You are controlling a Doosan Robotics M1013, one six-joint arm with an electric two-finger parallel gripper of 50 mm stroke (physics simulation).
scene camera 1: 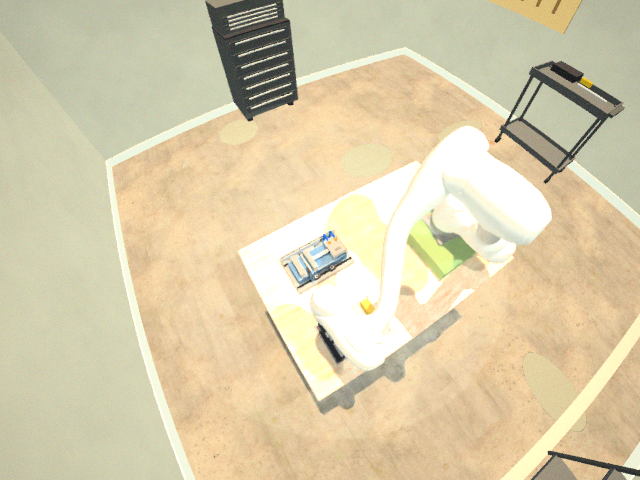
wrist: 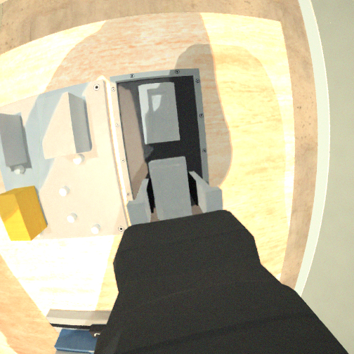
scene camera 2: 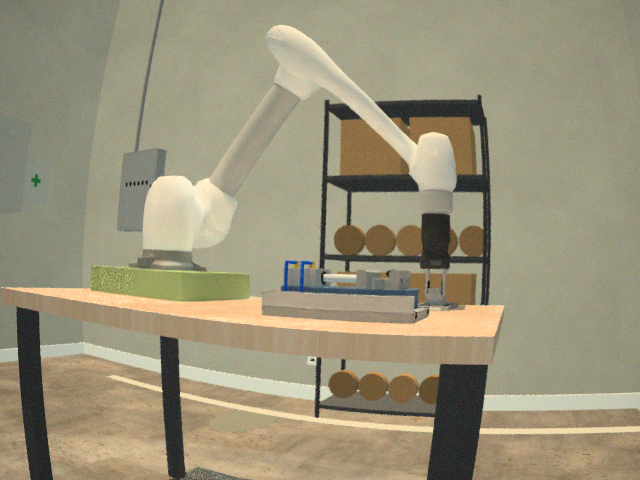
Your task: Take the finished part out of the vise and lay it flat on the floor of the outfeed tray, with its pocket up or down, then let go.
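Places are measured from the arm's base along level axes (x ahead, y left, z up), in millimetres.
Pixels of known places: gripper, fingertip midpoint: (scene camera 2: 435, 294); arm's base, link origin: (scene camera 1: 443, 225) (scene camera 2: 166, 269).
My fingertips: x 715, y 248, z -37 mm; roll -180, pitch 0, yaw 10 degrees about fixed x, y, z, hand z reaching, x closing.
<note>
Ahead of a thing's pixels: the offset from my fingertips to its top centre. "spot": to the spot under its first point.
My gripper (scene camera 2: 435, 287) (wrist: 170, 185) is shut on the grey finished part @[1 mm ahead, 4 mm right, 18 mm up] (scene camera 2: 436, 297) (wrist: 170, 182), which sits between the fingers at the near end of the outfeed tray @[spot: 23 mm ahead, 43 mm left, 33 mm down] (scene camera 1: 330, 345) (wrist: 203, 131). The part is low, at about the tray's rim; whether it touches the floor of the tray cannot be told, and its pocket does not show. Another grey part (wrist: 171, 120) lies flat with its pocket up at the tray's far end, apart from the held one. The vise @[70 mm back, 343 mm right, 60 mm up] (scene camera 1: 316, 261) (scene camera 2: 341, 290) stands on the table; a blue corner of it shows low in the wrist view. The arm hides the gripper in scene camera 1.
A pale plate (wrist: 107, 200) with white pegs adjoins the tray's left side in the wrist view. It bears grey blocks (wrist: 82, 125) (wrist: 12, 140). A yellow block @[190 mm back, 45 mm right, 5 mm up] (scene camera 1: 367, 305) (wrist: 20, 214) stands at its edge. The arm stands on a green base (scene camera 1: 447, 258) (scene camera 2: 214, 285).
</note>
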